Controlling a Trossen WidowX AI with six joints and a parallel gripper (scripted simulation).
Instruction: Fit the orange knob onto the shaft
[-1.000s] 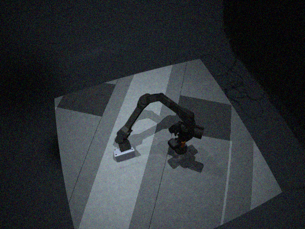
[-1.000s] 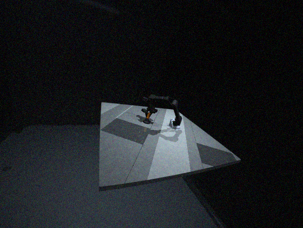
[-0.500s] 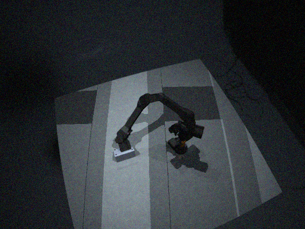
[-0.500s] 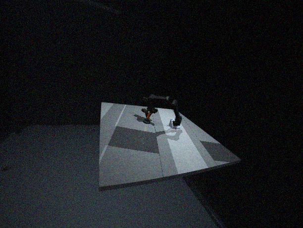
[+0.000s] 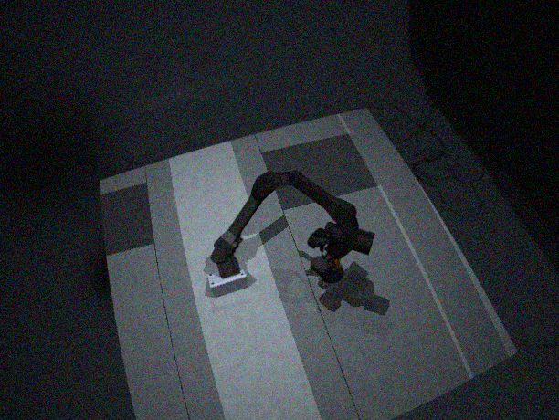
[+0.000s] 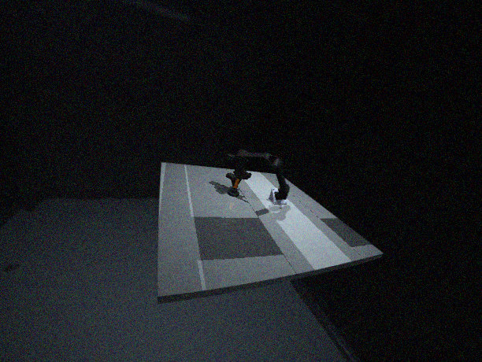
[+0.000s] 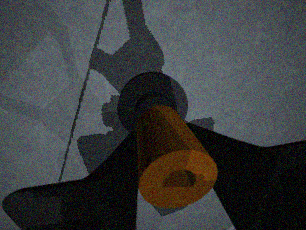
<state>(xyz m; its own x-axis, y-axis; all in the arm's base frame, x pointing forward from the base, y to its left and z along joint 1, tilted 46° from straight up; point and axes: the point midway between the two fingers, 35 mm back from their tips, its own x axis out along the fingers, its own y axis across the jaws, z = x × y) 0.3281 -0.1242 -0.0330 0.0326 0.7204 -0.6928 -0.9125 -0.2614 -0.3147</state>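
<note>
My gripper tip is 20 mm below the orange knob. From my gripper tip the other things lie so: dark round pedestal 40 mm below.
</note>
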